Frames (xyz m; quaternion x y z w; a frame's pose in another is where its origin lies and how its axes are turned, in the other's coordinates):
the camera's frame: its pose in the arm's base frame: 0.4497 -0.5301 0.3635 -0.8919 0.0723 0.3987 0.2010
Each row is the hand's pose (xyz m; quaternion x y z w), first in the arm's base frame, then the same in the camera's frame.
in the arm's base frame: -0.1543 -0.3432 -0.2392 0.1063 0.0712 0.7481 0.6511
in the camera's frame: 0.0463 0.1862 0.8522 0.5764 -0.7424 -0.0380 0.3395
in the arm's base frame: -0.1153 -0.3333 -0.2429 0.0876 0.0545 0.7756 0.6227
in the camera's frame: 0.0755 0.1670 0.8319 0.5386 -0.7607 -0.0374 0.3602
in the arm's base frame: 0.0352 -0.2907 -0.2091 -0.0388 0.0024 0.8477 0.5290
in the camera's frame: 0.1529 0.0746 0.7267 0.4037 -0.7783 -0.0412 0.4791
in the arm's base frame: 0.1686 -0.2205 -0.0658 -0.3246 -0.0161 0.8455 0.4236
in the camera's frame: 0.1387 -0.0709 0.5787 0.2450 -0.6585 -0.0368 0.7106
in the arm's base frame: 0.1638 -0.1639 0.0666 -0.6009 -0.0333 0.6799 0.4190
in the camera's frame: 0.0392 -0.1608 0.5259 0.1905 -0.4038 -0.1035 0.8888
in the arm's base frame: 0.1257 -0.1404 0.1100 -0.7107 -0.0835 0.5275 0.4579
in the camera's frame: -0.0178 -0.1842 0.5356 0.1941 -0.2370 -0.2024 0.9302
